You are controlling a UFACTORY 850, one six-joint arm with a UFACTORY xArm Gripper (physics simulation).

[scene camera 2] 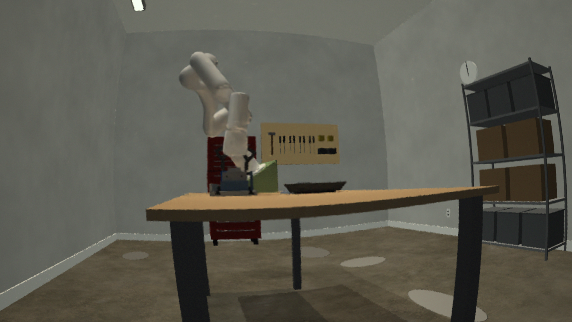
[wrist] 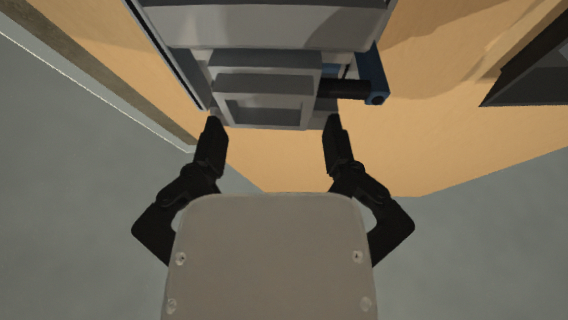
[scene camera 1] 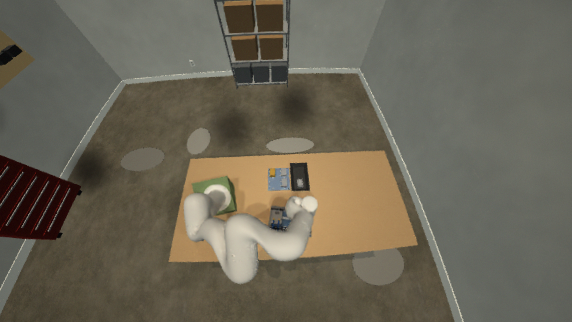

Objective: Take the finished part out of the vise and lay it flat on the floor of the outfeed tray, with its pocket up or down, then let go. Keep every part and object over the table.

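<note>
The vise [scene camera 1: 277, 218] [scene camera 2: 233, 186] [wrist: 275, 25] stands on the table. In the wrist view a grey part [wrist: 265, 84] with a rectangular pocket sits at its near side; whether the jaws hold it is hard to tell. My gripper [scene camera 2: 235, 169] [wrist: 274, 125] is open, its black fingers wide apart, with nothing held. In the wrist view one fingertip shows at each side of the part's pocketed end. The arm hides the gripper in the first scene view. The black tray [scene camera 1: 299, 170] [scene camera 2: 315, 187] [wrist: 535, 87] lies beyond the vise, with a small pale item inside.
A black handle [wrist: 345, 89] on a blue arm [wrist: 372, 72] sticks out beside the part. A blue board [scene camera 1: 278, 186] with grey and yellow blocks lies beside the tray. A green sloped block [scene camera 1: 228, 186] [scene camera 2: 267, 177] stands at the arm's base. The table [scene camera 1: 355, 200] [scene camera 2: 380, 197] has its edge near the vise.
</note>
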